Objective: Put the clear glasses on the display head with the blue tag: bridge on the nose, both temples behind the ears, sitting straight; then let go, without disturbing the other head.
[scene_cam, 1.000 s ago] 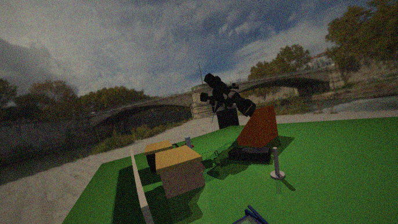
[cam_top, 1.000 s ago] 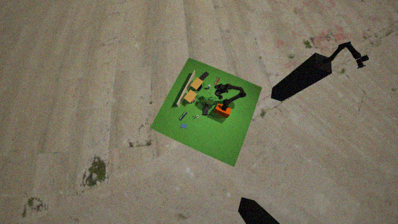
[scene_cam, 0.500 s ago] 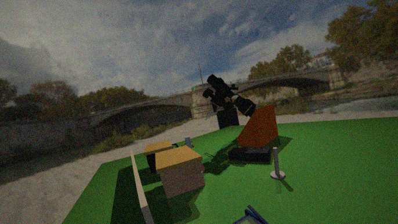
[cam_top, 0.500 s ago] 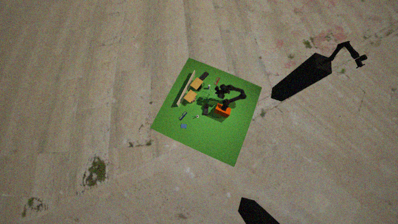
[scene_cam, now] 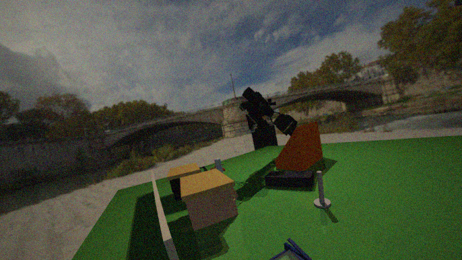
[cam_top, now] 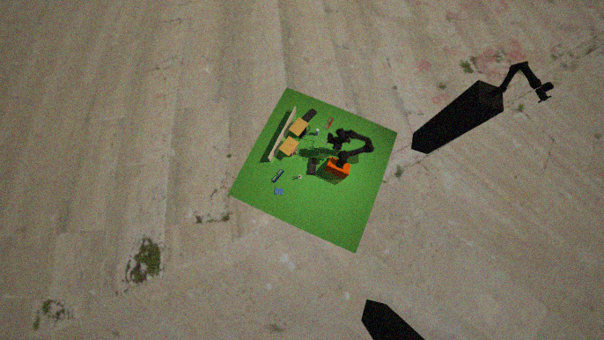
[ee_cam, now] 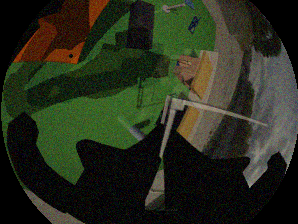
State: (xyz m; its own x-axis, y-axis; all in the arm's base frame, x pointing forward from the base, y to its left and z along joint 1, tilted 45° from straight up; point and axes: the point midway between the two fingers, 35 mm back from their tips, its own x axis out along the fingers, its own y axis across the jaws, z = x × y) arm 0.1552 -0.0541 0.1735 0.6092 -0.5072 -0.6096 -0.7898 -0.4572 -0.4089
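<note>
Now: the display head 310 mm ahead of my gripper tip, 110 mm to the left of it and 160 mm below it. Also, from my gripper tip: small blue square (300 mm ahead, 520 mm to the left, 210 mm below); grey peg (150 mm ahead, 330 mm to the left, 190 mm below); pale strip (440 mm ahead, 30 mm to the right, 160 mm below).
</note>
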